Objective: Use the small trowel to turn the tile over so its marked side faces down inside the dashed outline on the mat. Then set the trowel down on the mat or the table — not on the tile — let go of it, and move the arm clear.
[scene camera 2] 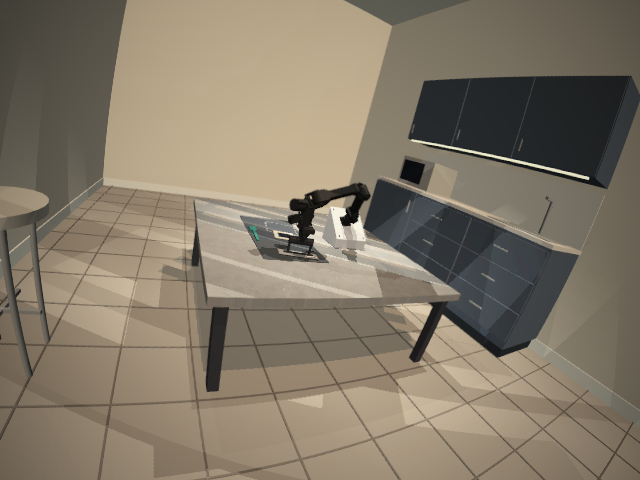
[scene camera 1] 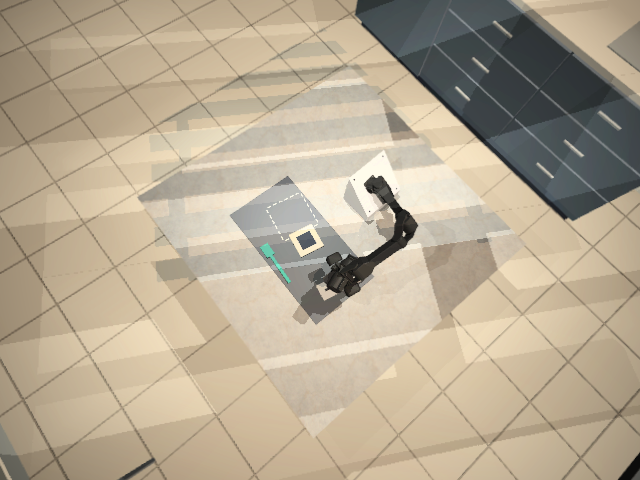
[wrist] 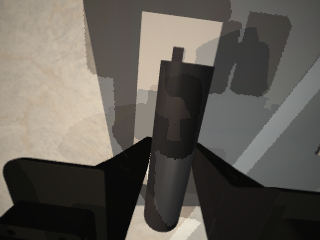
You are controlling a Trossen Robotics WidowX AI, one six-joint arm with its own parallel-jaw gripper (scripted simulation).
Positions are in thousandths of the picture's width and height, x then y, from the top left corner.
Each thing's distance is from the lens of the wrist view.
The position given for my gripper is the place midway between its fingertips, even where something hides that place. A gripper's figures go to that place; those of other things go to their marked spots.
my gripper (wrist: 536, 606): 12 cm
trowel (wrist: 552, 240): 16 cm
grey mat (wrist: 795, 498): 20 cm
The marked spots on the grey mat and the trowel are 11 cm apart.
